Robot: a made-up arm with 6 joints. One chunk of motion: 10 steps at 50 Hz.
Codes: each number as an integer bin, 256 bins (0 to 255) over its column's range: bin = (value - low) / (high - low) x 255, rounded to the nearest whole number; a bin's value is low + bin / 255 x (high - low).
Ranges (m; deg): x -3.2..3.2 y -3.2..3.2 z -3.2..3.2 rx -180..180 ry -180..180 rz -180..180
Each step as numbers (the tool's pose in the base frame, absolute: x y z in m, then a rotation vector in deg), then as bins.
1 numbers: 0.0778 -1.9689 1.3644 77.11 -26.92 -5.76
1 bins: 131 49 182 182 108 123
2 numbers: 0.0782 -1.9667 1.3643 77.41 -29.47 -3.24
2 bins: 131 49 182 182 107 125
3 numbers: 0.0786 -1.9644 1.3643 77.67 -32.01 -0.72
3 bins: 131 49 182 183 105 127
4 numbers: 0.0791 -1.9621 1.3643 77.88 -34.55 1.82
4 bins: 131 49 182 183 103 129
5 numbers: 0.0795 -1.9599 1.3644 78.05 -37.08 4.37
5 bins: 131 49 182 183 101 131
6 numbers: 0.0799 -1.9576 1.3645 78.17 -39.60 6.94
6 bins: 131 50 182 183 99 132
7 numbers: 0.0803 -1.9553 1.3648 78.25 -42.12 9.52
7 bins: 131 50 182 183 98 134
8 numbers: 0.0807 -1.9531 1.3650 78.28 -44.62 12.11
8 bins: 131 50 182 183 96 136
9 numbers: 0.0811 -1.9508 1.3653 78.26 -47.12 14.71
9 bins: 131 50 182 183 94 138
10 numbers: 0.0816 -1.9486 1.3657 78.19 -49.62 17.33
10 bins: 131 50 182 183 92 140
